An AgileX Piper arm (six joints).
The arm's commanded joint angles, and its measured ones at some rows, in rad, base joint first. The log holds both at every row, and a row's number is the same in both.
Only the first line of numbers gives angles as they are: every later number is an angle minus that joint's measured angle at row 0.
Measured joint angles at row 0:
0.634, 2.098, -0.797, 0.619, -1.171, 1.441
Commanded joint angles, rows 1 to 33:
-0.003, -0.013, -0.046, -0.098, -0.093, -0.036
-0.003, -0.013, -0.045, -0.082, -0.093, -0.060
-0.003, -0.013, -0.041, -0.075, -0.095, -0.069
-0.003, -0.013, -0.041, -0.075, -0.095, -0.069
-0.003, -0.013, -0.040, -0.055, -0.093, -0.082
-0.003, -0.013, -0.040, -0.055, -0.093, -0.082
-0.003, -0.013, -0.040, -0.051, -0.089, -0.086
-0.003, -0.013, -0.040, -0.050, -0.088, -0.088
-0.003, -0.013, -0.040, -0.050, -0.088, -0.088
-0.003, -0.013, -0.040, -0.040, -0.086, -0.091
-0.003, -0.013, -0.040, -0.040, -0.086, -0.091
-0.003, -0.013, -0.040, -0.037, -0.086, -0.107
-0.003, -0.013, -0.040, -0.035, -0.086, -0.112
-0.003, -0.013, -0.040, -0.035, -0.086, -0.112
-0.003, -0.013, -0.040, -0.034, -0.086, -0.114
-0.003, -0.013, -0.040, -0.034, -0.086, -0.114
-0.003, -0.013, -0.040, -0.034, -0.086, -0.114
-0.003, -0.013, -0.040, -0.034, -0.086, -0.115
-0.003, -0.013, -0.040, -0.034, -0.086, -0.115
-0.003, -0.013, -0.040, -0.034, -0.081, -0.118
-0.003, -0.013, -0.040, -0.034, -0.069, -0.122
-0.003, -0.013, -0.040, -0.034, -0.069, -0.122
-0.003, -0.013, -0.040, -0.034, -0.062, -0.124
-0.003, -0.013, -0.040, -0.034, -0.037, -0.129
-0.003, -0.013, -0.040, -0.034, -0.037, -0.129
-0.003, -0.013, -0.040, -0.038, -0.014, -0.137
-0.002, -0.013, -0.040, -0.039, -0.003, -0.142
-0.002, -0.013, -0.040, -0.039, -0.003, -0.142
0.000, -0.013, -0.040, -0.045, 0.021, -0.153
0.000, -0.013, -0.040, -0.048, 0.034, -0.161
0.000, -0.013, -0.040, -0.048, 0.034, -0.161
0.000, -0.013, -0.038, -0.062, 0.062, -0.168
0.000, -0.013, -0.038, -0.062, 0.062, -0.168
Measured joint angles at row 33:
0.015, -0.001, -0.006, -0.042, 0.028, -0.139
